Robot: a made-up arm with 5 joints.
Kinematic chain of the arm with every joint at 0, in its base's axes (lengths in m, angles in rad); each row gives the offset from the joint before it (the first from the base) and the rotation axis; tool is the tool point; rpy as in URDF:
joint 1: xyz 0.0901 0 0.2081 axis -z
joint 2: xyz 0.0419 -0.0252 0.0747 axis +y
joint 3: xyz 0.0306 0 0.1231 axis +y
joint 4: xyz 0.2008 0 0.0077 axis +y
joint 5: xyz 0.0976 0.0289 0 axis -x
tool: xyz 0 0 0 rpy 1.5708 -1.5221 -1.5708
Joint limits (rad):
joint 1: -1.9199..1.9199
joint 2: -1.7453..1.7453
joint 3: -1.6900..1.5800
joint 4: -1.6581..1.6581
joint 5: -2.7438..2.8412
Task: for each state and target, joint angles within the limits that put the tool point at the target. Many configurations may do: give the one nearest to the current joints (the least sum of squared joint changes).
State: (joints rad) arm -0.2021 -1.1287 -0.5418 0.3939 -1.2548
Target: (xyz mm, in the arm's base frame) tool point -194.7 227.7 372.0
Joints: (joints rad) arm 0.6643 -1.7453 -1.2309 0.4329 -1.2548
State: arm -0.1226 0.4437 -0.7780 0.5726 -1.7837
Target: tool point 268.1 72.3 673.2
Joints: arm -0.3666 -0.0339 -1.1887 0.3470 -1.7837
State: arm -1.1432 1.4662 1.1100 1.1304 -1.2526
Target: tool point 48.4 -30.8 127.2
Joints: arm -0.7076 1.3989 0.8708 0.9969 -1.2526
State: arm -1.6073 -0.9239 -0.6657 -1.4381 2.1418
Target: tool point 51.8 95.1 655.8
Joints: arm -1.9176 -0.4104 -0.4665 -1.1262 2.1418
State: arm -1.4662 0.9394 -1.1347 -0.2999 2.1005
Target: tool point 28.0 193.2 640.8
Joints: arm -1.8636 0.6143 -1.6900 -0.7393 2.1005
